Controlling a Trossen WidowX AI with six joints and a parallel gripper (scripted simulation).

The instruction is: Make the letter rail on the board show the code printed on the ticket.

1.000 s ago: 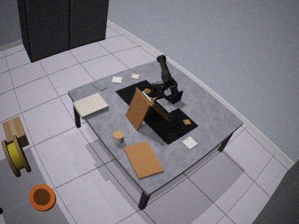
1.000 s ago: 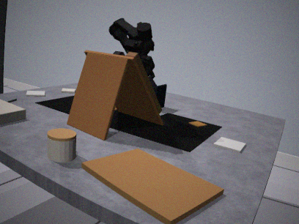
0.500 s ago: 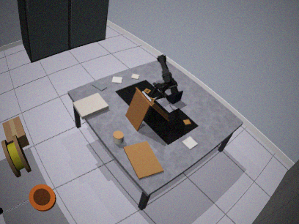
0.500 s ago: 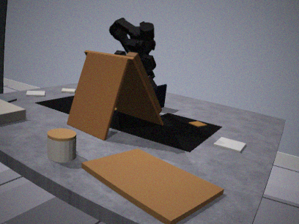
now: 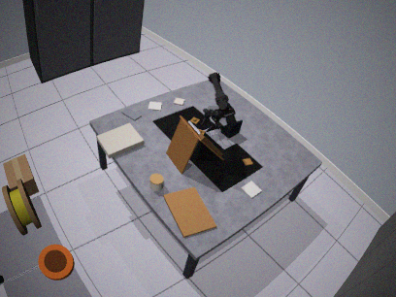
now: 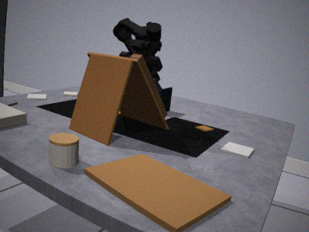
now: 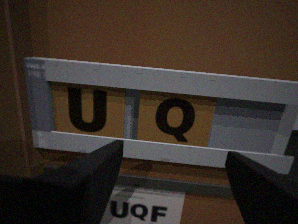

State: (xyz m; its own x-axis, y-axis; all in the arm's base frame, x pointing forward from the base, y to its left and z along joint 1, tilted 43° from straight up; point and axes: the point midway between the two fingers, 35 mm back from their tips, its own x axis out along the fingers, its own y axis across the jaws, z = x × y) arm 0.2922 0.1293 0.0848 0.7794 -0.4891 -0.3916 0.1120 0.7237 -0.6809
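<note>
Right now my gripper tip is 2 cm past the white ticket, 2 cm to the right of it and 10 cm above it. Also, from my gripper tip: lidded jar (41 cm ahead, 10 cm to the left, 16 cm below); then flat orange panel (36 cm ahead, 35 cm to the left, 19 cm below); then black mat (12 cm behind, 3 cm to the right, 19 cm below).
</note>
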